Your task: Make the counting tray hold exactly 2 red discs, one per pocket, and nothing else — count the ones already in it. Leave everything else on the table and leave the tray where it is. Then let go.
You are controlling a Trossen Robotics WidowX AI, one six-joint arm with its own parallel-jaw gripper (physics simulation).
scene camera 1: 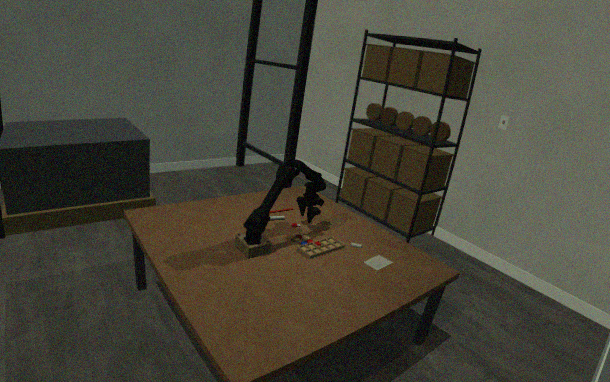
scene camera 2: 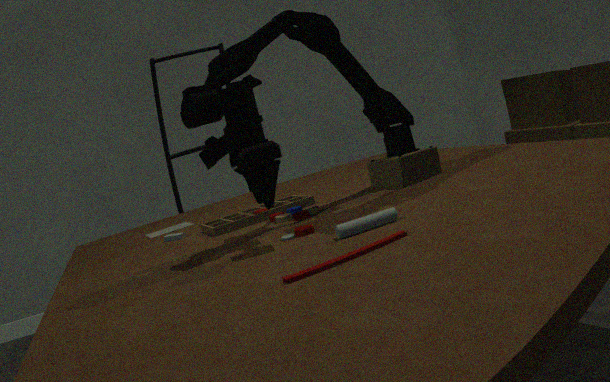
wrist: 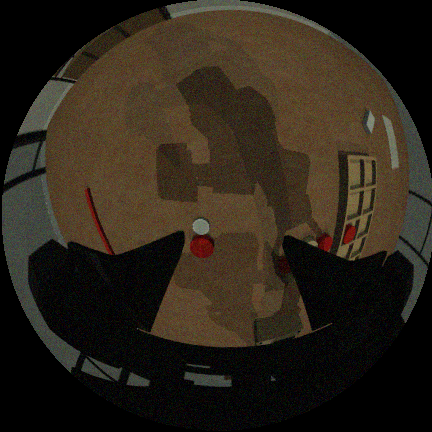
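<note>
My gripper [scene camera 1: 306, 217] [scene camera 2: 270, 206] [wrist: 234, 238] is open and empty, above the table. In the wrist view, a red disc [scene camera 1: 294, 225] [scene camera 2: 304, 230] [wrist: 202, 247] lies near the left fingertip, with a white disc [scene camera 2: 287, 237] [wrist: 201, 226] beside it. The counting tray [scene camera 2: 215, 230] [wrist: 354, 167] has one red disc [scene camera 2: 261, 211] [wrist: 349, 234] in a pocket; its near end is hidden by a finger in the wrist view. Outside the tray lie a red disc [scene camera 2: 276, 217] [wrist: 325, 243], a shadowed red disc [scene camera 2: 301, 215] [wrist: 284, 265], a pale disc [wrist: 311, 242] and a blue disc [scene camera 1: 304, 243] [scene camera 2: 294, 209].
A white cylinder [scene camera 1: 276, 218] [scene camera 2: 366, 223] and a red rod [scene camera 2: 345, 257] [wrist: 98, 220] lie beyond the loose red disc. A small white block [scene camera 1: 356, 245] [scene camera 2: 174, 237] [wrist: 369, 121] and a white sheet [scene camera 1: 378, 262] [wrist: 391, 142] lie past the tray. The arm stands on a block [scene camera 2: 405, 167].
</note>
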